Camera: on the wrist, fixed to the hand. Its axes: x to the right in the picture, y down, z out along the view.
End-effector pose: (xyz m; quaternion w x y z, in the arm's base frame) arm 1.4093 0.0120 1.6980 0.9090 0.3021 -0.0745 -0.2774
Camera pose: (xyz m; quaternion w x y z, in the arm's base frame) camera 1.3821 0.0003 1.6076 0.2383 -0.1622 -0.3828 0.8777
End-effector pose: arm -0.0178 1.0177 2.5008 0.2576 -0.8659 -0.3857 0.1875
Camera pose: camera -0.0377 1.0318 2.5928 0.2821 0.3332 -0.8395 -0.3234
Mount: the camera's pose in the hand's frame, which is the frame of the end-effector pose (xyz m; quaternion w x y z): -0.0134 -0.0737 -0.0587 0.0473 0.0479 0.1101 -0.9916
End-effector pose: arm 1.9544 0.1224 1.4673 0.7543 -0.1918 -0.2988 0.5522
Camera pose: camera 2.0434 0.0888 1.4658 0.6254 0.2626 -0.0948 -0.7287
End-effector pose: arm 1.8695 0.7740 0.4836 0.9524 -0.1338 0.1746 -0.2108
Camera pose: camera 1.8091 0.7049 0.4585 0.1768 0.1106 0.0297 0.9776
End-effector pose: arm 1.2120 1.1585 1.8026 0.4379 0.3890 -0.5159 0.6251
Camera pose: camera 1.2841 1.2206 1.8028 0.6788 0.4821 0.4395 -0.3371
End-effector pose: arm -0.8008 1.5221 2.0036 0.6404 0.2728 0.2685 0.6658
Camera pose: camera -0.7898 1.5108 1.9097 0.6479 -0.2960 0.3856 -0.5864
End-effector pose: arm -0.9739 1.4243 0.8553 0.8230 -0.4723 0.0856 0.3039
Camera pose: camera -0.9332 1.3428 0.8828 0.3535 -0.1013 -0.3591 -0.8578
